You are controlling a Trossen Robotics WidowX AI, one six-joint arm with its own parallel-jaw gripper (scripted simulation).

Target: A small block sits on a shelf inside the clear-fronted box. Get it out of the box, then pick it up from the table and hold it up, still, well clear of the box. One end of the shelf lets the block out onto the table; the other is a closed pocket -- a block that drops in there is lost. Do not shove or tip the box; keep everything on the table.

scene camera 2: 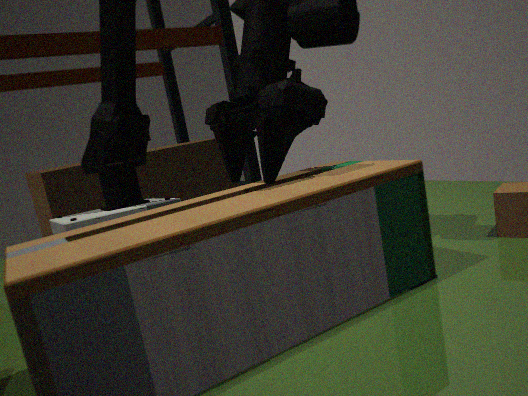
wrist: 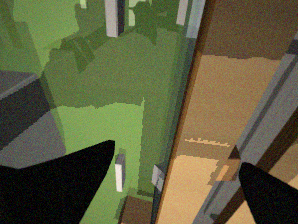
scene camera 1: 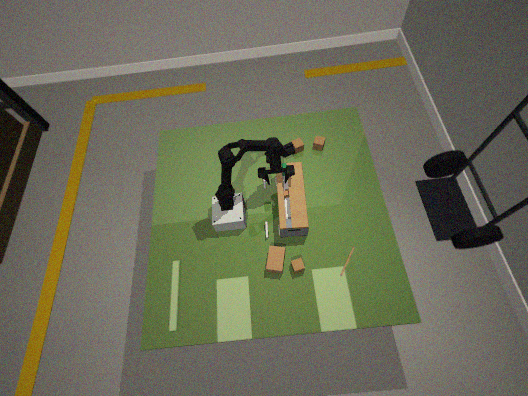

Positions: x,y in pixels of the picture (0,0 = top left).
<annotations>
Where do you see a long box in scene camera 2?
200,290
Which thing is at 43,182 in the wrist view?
The gripper.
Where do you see a long box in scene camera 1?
293,219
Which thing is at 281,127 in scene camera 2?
The gripper.
</annotations>
